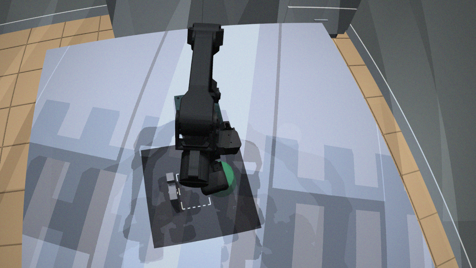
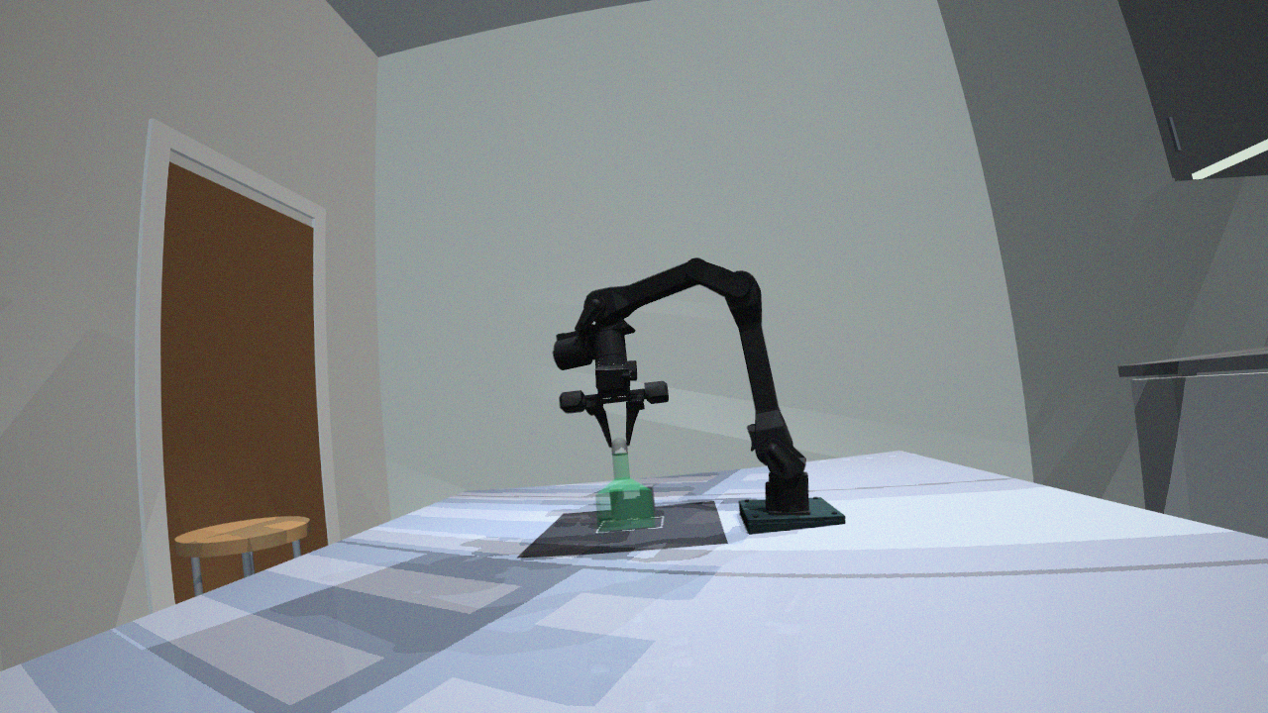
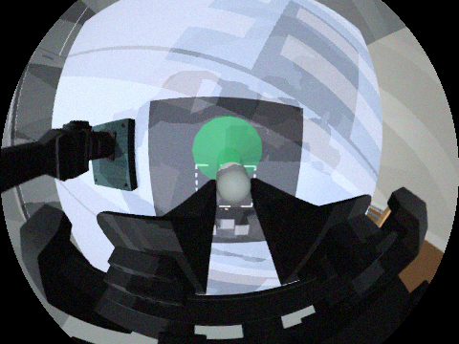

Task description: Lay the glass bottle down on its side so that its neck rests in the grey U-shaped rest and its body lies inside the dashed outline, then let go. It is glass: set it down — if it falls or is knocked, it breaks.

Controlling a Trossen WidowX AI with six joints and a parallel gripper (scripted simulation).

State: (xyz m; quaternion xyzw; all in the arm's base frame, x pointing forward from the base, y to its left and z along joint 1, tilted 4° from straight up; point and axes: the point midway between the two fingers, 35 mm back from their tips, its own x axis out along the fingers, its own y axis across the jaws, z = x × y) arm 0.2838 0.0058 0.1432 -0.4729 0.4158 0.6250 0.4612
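Right now the green glass bottle is 5 cm below my gripper tip and 1 cm to the left of it. The rest, counted from my gripper tip: dark mat: 15 cm below, 4 cm to the right, 1 cm ahead.
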